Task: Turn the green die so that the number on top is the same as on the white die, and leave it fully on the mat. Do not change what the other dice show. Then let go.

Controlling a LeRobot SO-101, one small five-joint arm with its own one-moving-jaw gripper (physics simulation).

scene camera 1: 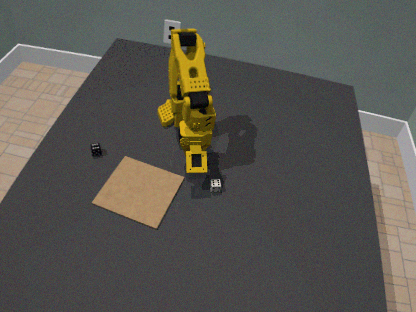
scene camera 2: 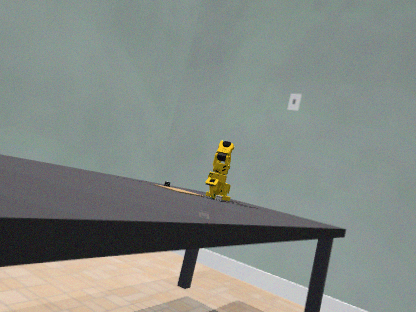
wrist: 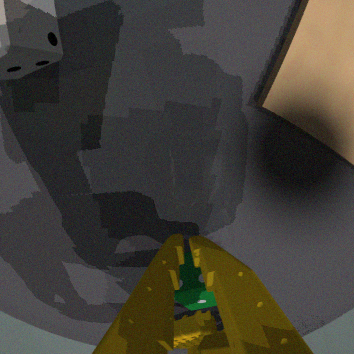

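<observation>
The wrist view takes in a green die (wrist: 192, 293) along with a tan mat (wrist: 303, 86). In scene camera 1 the tan mat (scene camera 1: 138, 191) is visible too.
</observation>
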